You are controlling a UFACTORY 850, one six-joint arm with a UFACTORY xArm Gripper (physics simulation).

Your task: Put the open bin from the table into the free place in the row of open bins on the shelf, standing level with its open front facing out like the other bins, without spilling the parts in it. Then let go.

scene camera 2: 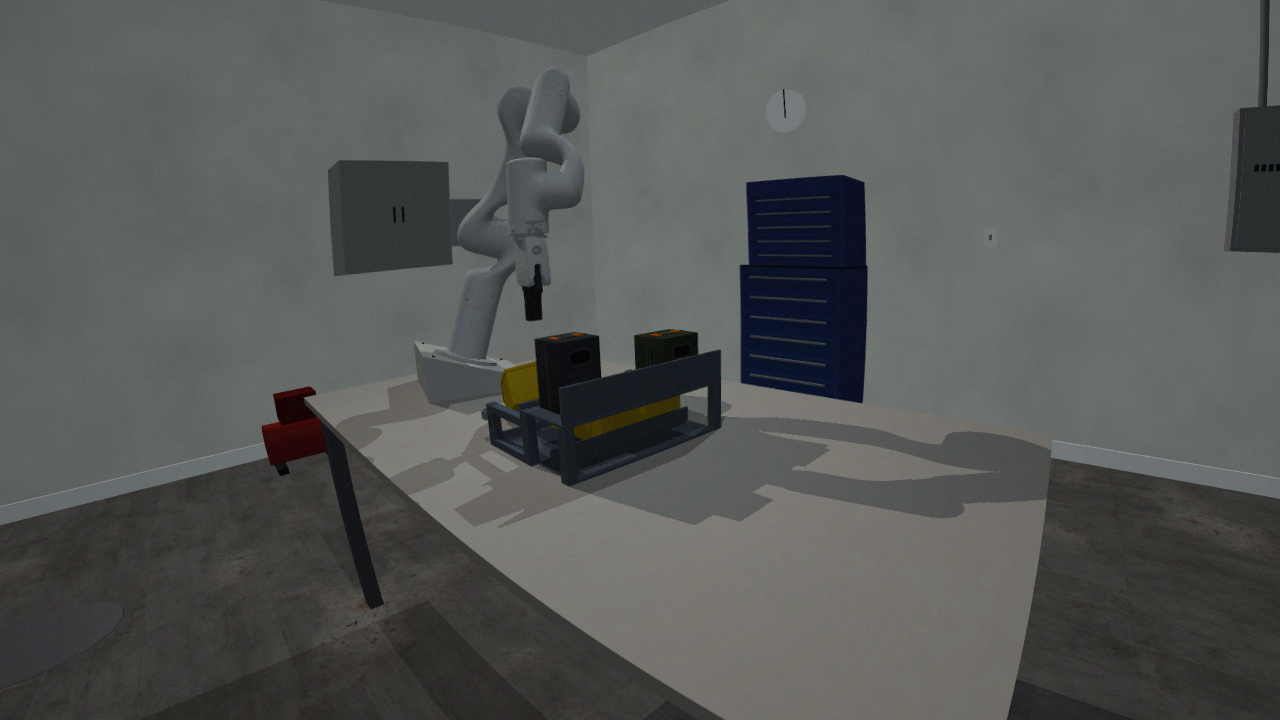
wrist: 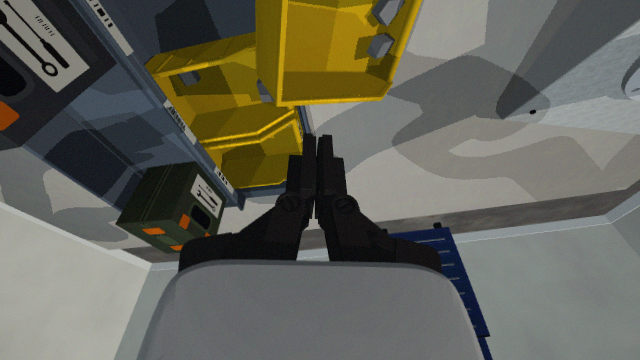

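Observation:
The yellow open bin (scene camera 2: 519, 385) (wrist: 320, 45) is beside the grey-blue shelf (scene camera 2: 640, 387) (wrist: 232, 17), on the side of the robot base. Grey parts lie inside it in the wrist view. Its underside is hidden, so I cannot tell whether it sits fully level. Two more yellow bins (wrist: 215, 95) (wrist: 260, 160) stand side by side in the shelf row. A stretch of bare shelf shows next to them, partly hidden by the open bin. My gripper (scene camera 2: 533, 317) (wrist: 315, 152) is shut and empty, above the bins and apart from them, pointing down.
A black case (scene camera 2: 566, 380) (wrist: 45, 115) and a dark green case (scene camera 2: 665, 344) (wrist: 160, 200) stand at the shelf, rising above its long front board. The shelf stands on the pale table (scene camera 2: 805, 582). A blue drawer cabinet (scene camera 2: 801, 304) (wrist: 457, 270) stands beyond the table.

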